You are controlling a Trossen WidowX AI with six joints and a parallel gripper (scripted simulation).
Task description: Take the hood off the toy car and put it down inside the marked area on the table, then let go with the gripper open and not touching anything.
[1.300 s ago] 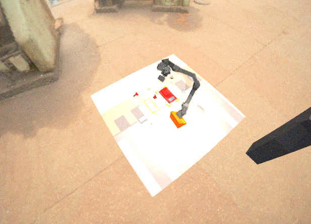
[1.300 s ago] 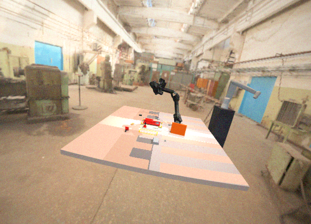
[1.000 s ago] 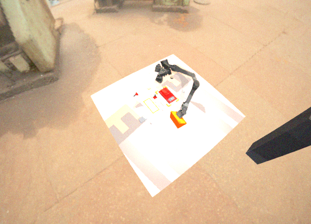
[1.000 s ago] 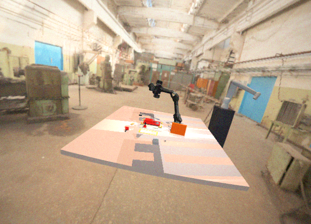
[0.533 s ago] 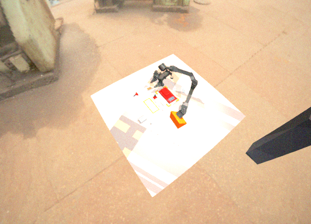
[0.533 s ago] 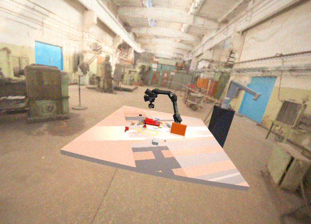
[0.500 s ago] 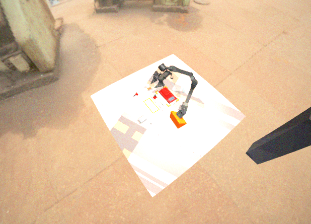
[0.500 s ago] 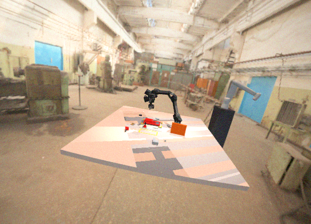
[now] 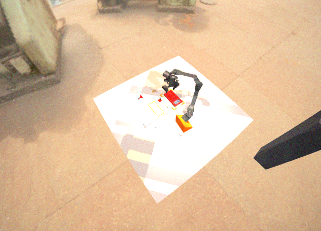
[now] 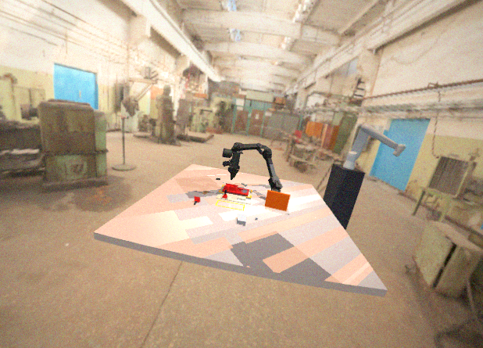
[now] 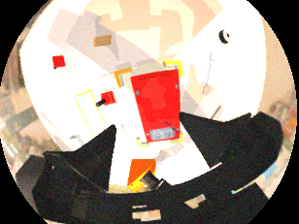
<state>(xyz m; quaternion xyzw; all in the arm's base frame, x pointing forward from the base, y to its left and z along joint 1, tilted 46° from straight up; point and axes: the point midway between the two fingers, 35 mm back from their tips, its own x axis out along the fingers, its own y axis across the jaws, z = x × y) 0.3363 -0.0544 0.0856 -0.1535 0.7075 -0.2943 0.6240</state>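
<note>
The hood is 7 cm below my gripper tip and 2 cm to the right of it. The rest, counted from my gripper tip: white piece 38 cm to the left, 10 cm below, 10 cm behind.
</note>
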